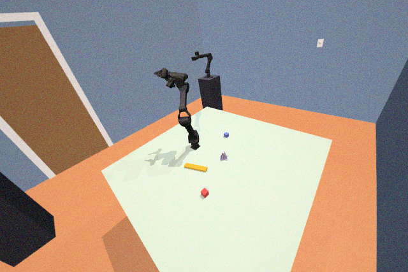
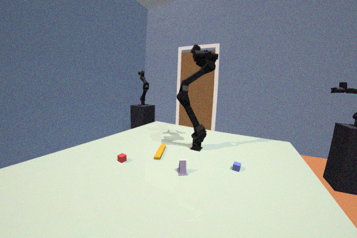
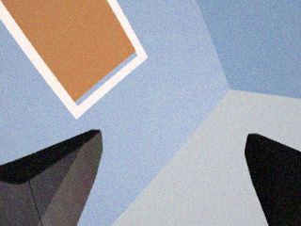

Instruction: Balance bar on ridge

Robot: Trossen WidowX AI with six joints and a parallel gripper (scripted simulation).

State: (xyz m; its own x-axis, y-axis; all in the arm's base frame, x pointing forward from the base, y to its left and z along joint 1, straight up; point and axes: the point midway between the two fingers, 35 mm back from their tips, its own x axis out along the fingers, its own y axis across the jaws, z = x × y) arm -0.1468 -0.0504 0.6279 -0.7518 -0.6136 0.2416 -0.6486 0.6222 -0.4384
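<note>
My gripper tip is 350 mm short of the yellow bar, 90 mm to the left of it and 630 mm above it. From my gripper tip the other things lie so: blue cube 310 mm ahead, 340 mm to the left, 620 mm below; then red cube 540 mm ahead, 200 mm to the right, 620 mm below.
</note>
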